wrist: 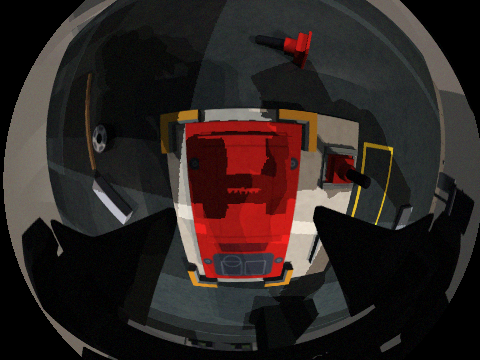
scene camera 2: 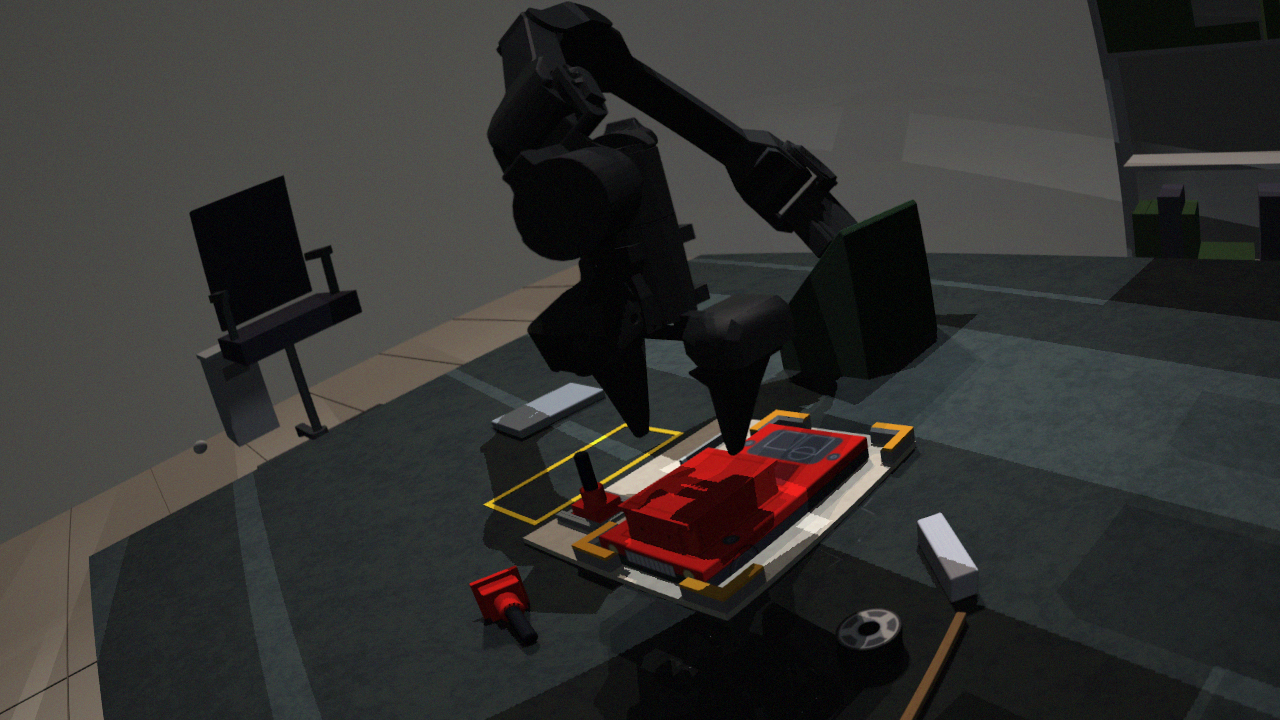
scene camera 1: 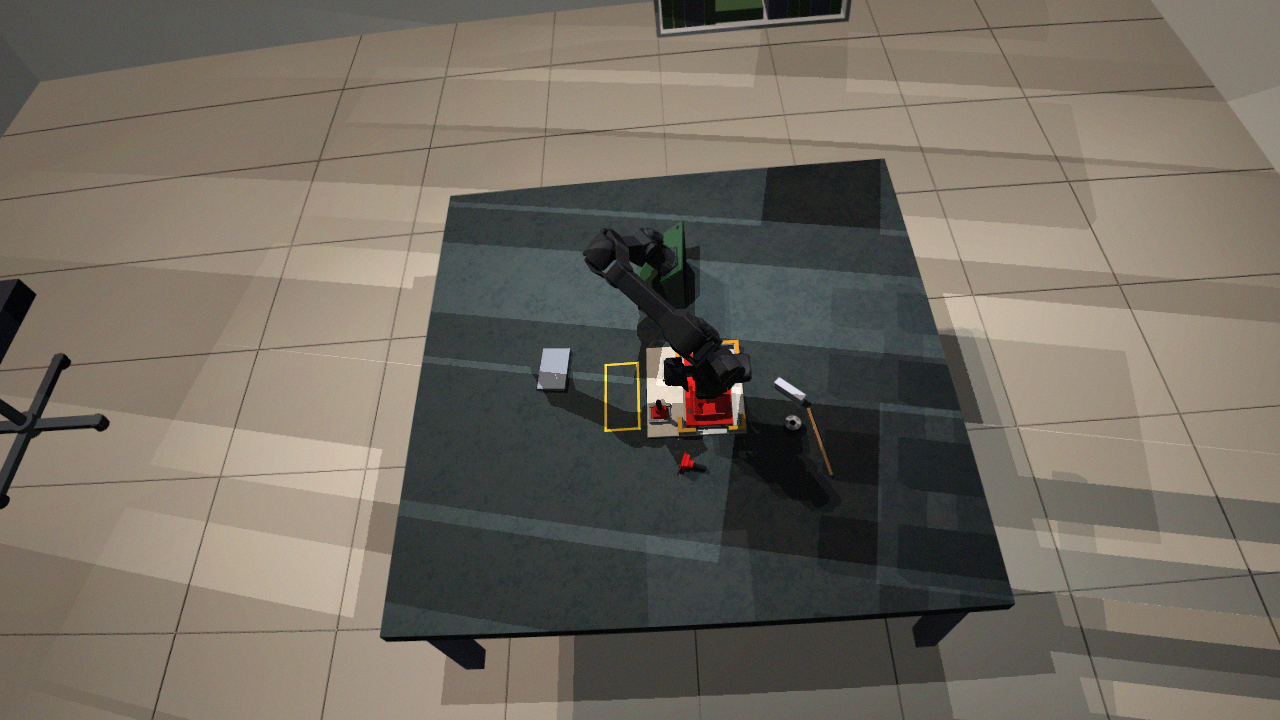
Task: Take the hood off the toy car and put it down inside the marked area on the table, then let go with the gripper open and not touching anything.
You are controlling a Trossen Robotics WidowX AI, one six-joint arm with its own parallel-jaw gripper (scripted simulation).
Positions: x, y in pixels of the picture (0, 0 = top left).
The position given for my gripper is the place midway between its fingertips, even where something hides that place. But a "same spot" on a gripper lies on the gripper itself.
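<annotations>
I can see my gripper in scene camera 2 (687, 444), and it is visible in scene camera 1 and the wrist view too. When I look at a spot on my gripper, (wrist: 372, 263) and (scene camera 1: 685, 380) are the same spot.
</annotations>
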